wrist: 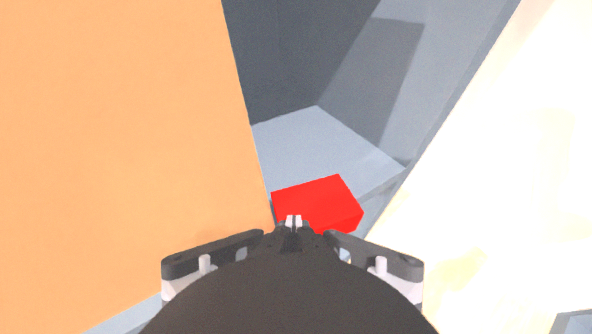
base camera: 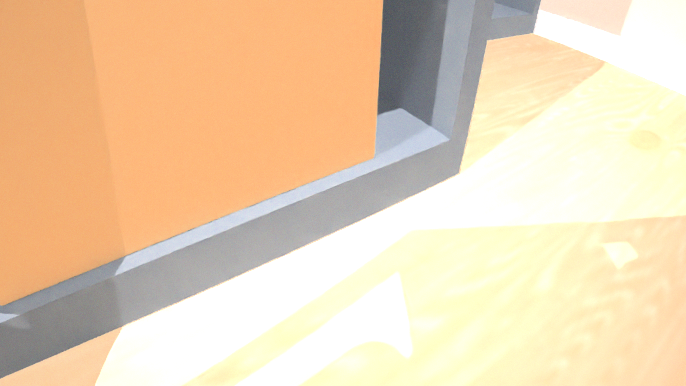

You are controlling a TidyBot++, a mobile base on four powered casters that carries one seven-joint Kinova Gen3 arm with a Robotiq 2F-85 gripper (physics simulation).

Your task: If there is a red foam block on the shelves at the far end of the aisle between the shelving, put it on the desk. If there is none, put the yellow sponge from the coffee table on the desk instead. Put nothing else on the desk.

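Frame: origin at the arm's base, x ahead, y left, z up, level; millimetres.
Where they show: gripper, fingertip midpoint: (wrist: 293, 224).
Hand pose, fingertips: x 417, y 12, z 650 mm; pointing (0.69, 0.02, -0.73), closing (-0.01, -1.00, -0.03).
After its pixels a point has its place.
A red foam block (wrist: 317, 200) @(x 451, y -15, z 639 mm) shows in the wrist view, at the front edge of a grey shelf board (wrist: 305, 150) @(x 588, y -7, z 594 mm), close beside the right edge of a large orange box. My gripper (wrist: 293, 224) @(x 417, y 12, z 650 mm) is shut with its fingertips together and nothing between them. The fingertips overlap the lower left part of the block in the view; whether they touch it I cannot tell. The block does not show in the base camera view. The desk, the coffee table and the yellow sponge do not show in either view.
The orange box (base camera: 240, 100) (wrist: 120, 125) fills most of the grey shelf unit (base camera: 300, 225) @(x 417, y 30, z -359 mm) and stands left of the block. The unit's right side panel (wrist: 440, 75) @(x 558, y -165, z 737 mm) rises right of the block. Brightly lit wooden floor (base camera: 550, 280) @(x 344, y -271, z -397 mm) lies in front, and a white skirting board (base camera: 575, 37) @(x 1285, y -870, z -358 mm) is at the back right.
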